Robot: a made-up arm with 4 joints. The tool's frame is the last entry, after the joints.
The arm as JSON. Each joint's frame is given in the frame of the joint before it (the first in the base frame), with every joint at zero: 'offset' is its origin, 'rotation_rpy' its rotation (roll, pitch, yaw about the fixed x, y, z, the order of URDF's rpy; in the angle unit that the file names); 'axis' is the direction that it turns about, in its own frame. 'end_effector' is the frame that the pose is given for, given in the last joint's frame.
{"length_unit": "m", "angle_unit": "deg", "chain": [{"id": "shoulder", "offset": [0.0, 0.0, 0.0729], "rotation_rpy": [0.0, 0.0, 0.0], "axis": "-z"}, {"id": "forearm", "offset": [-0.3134, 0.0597, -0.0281], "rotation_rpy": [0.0, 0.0, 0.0], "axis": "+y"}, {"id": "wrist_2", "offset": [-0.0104, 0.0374, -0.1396], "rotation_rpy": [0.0, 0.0, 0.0], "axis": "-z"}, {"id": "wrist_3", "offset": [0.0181, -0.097, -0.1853], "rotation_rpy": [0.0, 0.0, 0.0], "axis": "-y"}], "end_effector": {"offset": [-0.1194, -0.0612, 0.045], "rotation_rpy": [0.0, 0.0, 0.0]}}
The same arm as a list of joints. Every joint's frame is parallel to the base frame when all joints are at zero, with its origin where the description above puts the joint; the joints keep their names.
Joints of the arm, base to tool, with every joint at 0 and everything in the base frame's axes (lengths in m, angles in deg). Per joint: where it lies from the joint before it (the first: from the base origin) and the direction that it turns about. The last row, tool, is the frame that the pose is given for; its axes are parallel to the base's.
shoulder: origin 0 0 0.0729 axis 0 0 -1
forearm: origin -0.3134 0.0597 -0.0281 axis 0 1 0
wrist_2: origin -0.0104 0.0374 -0.1396 axis 0 0 -1
wrist_3: origin 0.0181 -0.097 -0.1853 axis 0 -1 0
tool: origin -0.1194 -0.0612 0.045

